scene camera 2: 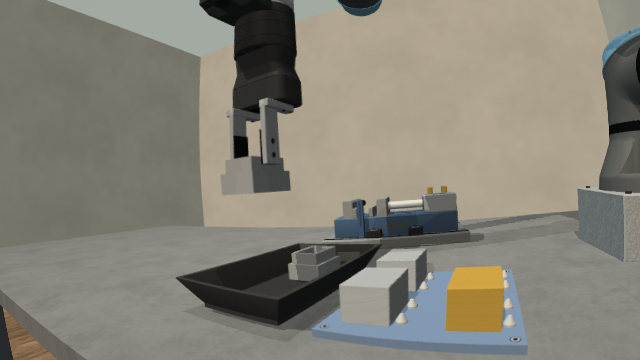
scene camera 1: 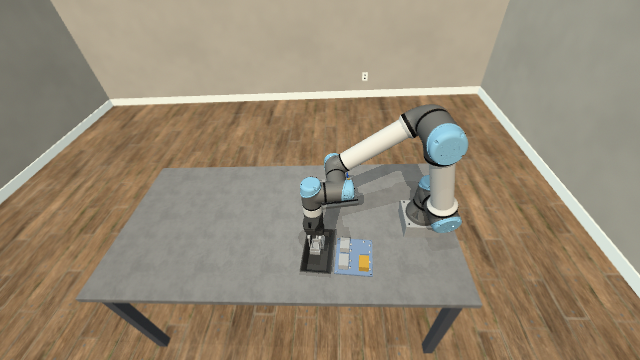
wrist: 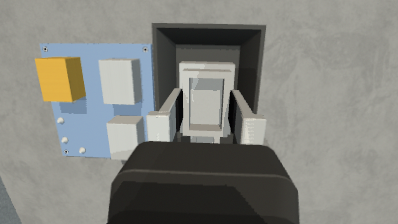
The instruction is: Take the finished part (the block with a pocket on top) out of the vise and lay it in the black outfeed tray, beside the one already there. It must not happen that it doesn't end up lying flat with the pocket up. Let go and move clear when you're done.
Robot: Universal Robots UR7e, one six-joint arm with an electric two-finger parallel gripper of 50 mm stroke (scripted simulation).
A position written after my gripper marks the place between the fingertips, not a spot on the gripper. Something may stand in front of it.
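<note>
My gripper [scene camera 2: 254, 166] visible. Again the gripper [wrist: 206, 102]. Orange block [scene camera 2: 475, 295] visible. Also the block [wrist: 61, 79].
</note>
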